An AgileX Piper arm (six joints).
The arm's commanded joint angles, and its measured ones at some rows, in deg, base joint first. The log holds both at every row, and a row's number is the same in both.
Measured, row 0: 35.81 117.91 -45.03 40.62 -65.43 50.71
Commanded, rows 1 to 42: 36.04 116.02 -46.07 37.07 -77.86 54.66; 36.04 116.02 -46.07 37.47 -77.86 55.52; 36.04 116.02 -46.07 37.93 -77.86 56.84; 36.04 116.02 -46.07 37.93 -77.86 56.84; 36.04 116.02 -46.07 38.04 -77.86 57.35; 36.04 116.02 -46.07 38.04 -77.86 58.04; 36.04 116.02 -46.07 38.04 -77.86 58.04; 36.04 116.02 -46.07 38.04 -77.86 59.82; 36.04 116.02 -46.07 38.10 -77.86 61.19; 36.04 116.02 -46.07 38.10 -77.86 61.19; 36.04 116.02 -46.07 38.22 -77.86 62.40; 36.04 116.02 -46.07 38.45 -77.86 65.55; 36.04 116.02 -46.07 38.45 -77.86 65.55; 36.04 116.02 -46.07 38.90 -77.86 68.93; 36.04 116.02 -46.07 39.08 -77.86 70.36; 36.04 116.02 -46.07 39.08 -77.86 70.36; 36.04 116.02 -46.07 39.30 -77.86 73.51; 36.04 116.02 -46.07 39.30 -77.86 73.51; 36.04 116.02 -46.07 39.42 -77.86 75.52; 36.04 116.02 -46.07 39.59 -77.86 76.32; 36.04 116.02 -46.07 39.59 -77.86 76.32; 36.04 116.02 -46.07 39.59 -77.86 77.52; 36.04 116.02 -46.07 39.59 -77.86 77.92; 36.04 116.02 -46.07 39.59 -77.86 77.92; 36.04 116.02 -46.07 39.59 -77.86 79.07; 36.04 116.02 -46.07 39.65 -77.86 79.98; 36.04 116.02 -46.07 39.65 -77.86 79.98; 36.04 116.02 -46.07 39.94 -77.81 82.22; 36.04 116.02 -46.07 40.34 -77.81 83.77; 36.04 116.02 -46.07 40.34 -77.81 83.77; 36.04 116.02 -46.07 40.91 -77.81 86.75; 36.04 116.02 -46.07 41.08 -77.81 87.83; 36.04 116.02 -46.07 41.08 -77.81 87.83; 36.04 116.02 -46.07 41.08 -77.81 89.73; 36.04 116.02 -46.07 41.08 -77.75 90.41; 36.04 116.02 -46.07 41.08 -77.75 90.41; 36.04 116.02 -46.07 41.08 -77.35 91.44; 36.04 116.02 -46.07 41.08 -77.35 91.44; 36.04 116.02 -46.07 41.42 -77.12 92.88; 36.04 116.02 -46.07 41.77 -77.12 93.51; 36.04 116.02 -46.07 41.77 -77.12 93.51; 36.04 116.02 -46.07 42.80 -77.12 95.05
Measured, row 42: 35.87 117.91 -45.03 42.23 -65.49 92.53
